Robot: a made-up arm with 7 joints. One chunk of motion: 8 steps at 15 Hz.
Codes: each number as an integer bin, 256 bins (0 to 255) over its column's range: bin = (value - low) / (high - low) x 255, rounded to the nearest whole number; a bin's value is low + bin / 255 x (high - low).
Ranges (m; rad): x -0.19..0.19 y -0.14..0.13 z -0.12..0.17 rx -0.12..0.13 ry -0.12..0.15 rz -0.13..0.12
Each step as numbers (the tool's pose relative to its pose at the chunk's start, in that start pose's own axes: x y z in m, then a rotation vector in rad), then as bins.
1 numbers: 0.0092 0.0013 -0.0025 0.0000 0.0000 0.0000
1 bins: 134 133 103 122 113 133
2 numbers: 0.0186 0.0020 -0.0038 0.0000 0.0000 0.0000
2 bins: 140 134 102 122 113 133
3 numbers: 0.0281 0.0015 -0.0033 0.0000 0.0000 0.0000
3 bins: 146 134 103 122 113 133
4 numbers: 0.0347 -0.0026 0.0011 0.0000 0.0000 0.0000
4 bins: 151 130 106 122 113 133
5 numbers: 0.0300 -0.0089 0.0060 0.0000 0.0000 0.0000
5 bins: 148 124 111 122 113 133
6 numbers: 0.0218 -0.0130 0.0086 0.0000 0.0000 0.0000
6 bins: 142 120 113 122 113 133
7 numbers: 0.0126 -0.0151 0.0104 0.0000 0.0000 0.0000
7 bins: 136 118 115 122 113 133
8 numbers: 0.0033 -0.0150 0.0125 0.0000 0.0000 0.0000
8 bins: 130 118 117 122 113 133
